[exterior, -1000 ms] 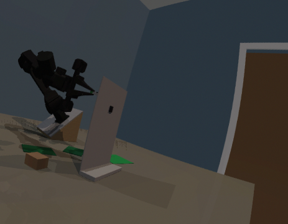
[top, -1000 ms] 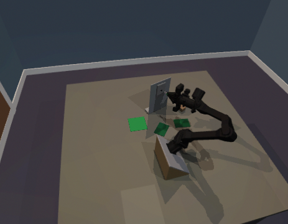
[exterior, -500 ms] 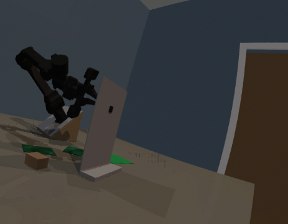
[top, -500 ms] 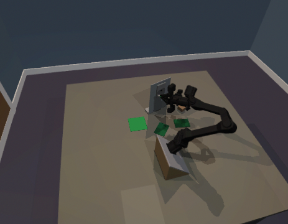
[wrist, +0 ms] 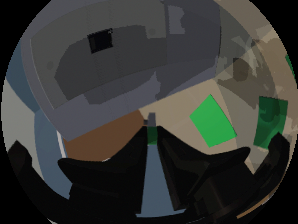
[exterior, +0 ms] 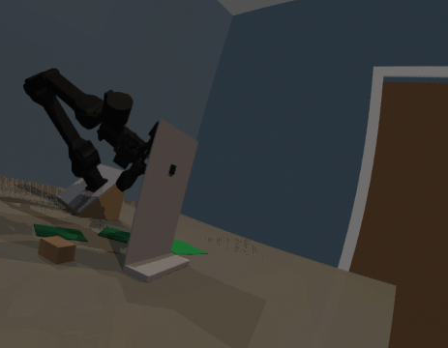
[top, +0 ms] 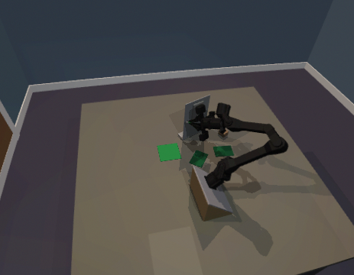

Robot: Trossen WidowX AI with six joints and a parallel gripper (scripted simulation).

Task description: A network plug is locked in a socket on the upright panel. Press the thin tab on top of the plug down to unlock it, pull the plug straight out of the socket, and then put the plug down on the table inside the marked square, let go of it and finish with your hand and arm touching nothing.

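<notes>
Right now the grey upright panel is 70 mm to the right of my gripper tip, 70 mm ahead of it and 50 mm below it. Round my gripper tip: small green plug right at my gripper tip.
</notes>
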